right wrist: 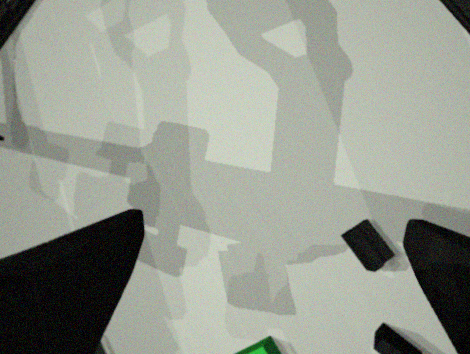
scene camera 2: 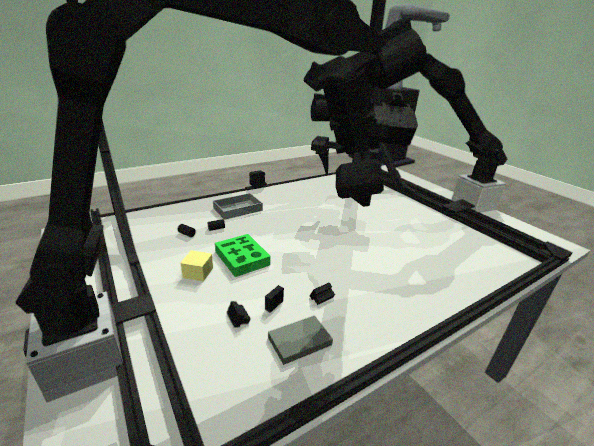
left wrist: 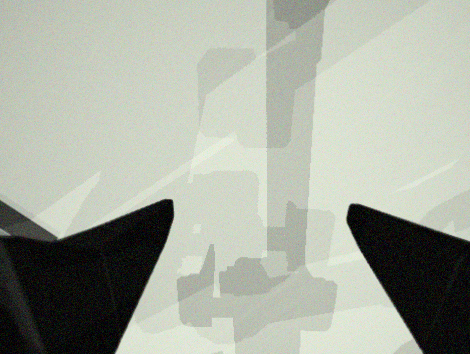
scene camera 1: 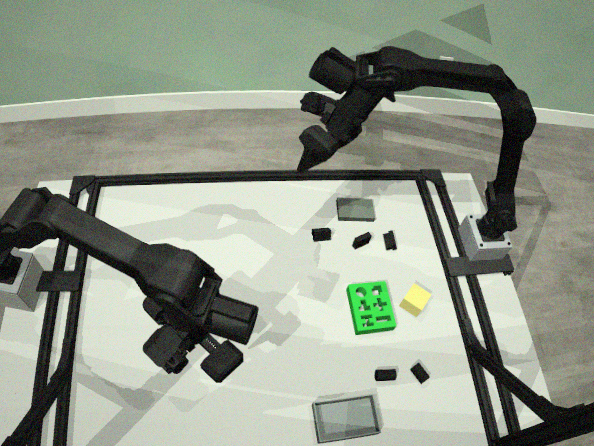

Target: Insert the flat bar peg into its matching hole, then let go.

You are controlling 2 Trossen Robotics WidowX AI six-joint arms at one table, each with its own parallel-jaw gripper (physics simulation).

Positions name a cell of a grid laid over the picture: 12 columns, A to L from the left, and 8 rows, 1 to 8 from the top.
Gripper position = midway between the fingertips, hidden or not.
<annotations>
right gripper: right wrist G6; scene camera 2 H4; scene camera 1 G3; not seen in the left wrist view (out of frame)
grey flat plate: scene camera 2 F7; scene camera 1 H4; not seen in the right wrist view (out of frame); not seen in the left wrist view (out of frame)
</annotations>
